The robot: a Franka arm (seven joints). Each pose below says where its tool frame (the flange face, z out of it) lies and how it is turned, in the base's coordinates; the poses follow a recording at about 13 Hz.
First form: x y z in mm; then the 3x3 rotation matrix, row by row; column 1 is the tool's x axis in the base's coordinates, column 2 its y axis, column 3 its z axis. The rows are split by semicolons.
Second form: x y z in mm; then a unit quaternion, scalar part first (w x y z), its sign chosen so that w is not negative. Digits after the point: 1 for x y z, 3 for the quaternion.
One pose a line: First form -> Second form
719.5 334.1 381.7; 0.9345 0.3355 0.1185; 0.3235 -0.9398 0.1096; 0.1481 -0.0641 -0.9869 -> 719.5 334.1 381.7 0.044 -0.983 -0.168 -0.068
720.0 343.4 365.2; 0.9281 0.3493 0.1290; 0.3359 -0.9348 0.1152; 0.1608 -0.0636 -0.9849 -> 720.0 343.4 365.2 0.046 -0.981 -0.175 -0.074
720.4 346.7 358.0; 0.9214 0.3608 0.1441; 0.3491 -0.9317 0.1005; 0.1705 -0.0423 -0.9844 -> 720.4 346.7 358.0 0.036 -0.979 -0.181 -0.080
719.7 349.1 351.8; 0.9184 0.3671 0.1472; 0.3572 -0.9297 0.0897; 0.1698 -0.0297 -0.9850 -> 719.7 349.1 351.8 0.030 -0.979 -0.185 -0.081
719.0 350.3 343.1; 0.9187 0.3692 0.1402; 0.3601 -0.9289 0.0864; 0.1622 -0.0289 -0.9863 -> 719.0 350.3 343.1 0.029 -0.979 -0.186 -0.077
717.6 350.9 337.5; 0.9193 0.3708 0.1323; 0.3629 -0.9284 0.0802; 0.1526 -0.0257 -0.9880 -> 717.6 350.9 337.5 0.027 -0.979 -0.187 -0.073
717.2 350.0 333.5; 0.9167 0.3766 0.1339; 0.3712 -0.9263 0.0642; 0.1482 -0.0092 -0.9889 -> 717.2 350.0 333.5 0.019 -0.979 -0.191 -0.072
